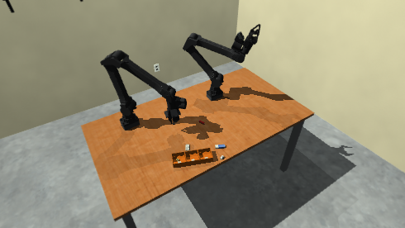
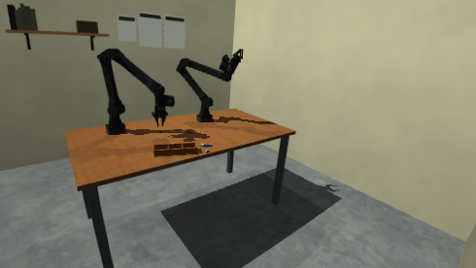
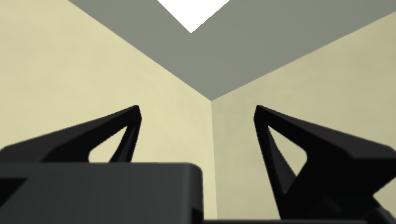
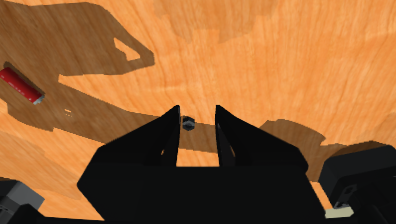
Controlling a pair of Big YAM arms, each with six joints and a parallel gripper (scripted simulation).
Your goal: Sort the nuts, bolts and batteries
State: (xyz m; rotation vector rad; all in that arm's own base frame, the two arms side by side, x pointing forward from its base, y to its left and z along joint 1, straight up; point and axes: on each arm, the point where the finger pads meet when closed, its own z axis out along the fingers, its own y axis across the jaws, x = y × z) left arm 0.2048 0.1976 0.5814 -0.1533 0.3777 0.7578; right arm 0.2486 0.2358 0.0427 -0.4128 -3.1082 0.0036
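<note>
Right now my right hand is 70 mm past the dark nut, 20 mm to the right of it and 80 mm above it. Round my right hand: brass nut 270 mm ahead, 90 mm to the right, 70 mm below; white domino 200 mm ahead, 10 mm to the left, 80 mm below; red battery 20 mm ahead, 210 mm to the left, 70 mm below.
</note>
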